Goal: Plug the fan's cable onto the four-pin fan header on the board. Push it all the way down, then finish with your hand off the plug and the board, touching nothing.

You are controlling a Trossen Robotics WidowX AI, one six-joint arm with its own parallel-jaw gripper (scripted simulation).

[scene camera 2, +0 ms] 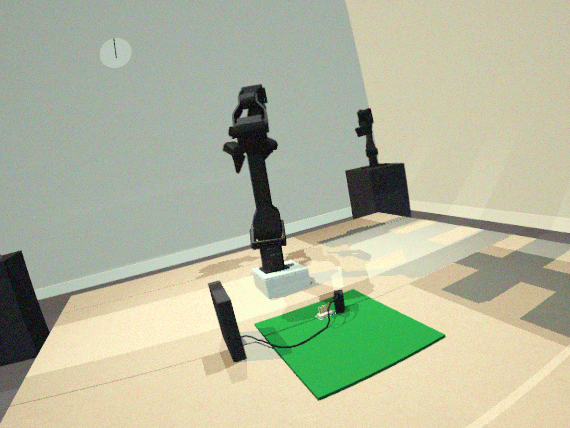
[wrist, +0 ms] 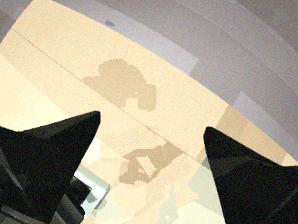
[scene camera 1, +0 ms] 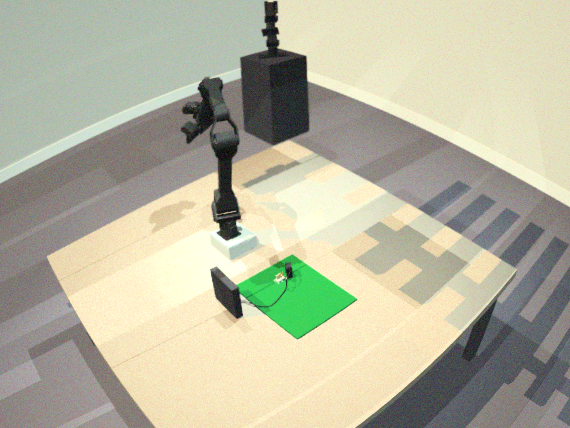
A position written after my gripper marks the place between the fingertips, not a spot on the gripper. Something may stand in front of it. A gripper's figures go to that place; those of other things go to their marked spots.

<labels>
My gripper [scene camera 1: 193, 138]: 1.91 m from the lens. A black fan [scene camera 1: 226, 291]: 1.52 m from the lens. A green board [scene camera 1: 310, 299]: 1.61 m from the lens.
</labels>
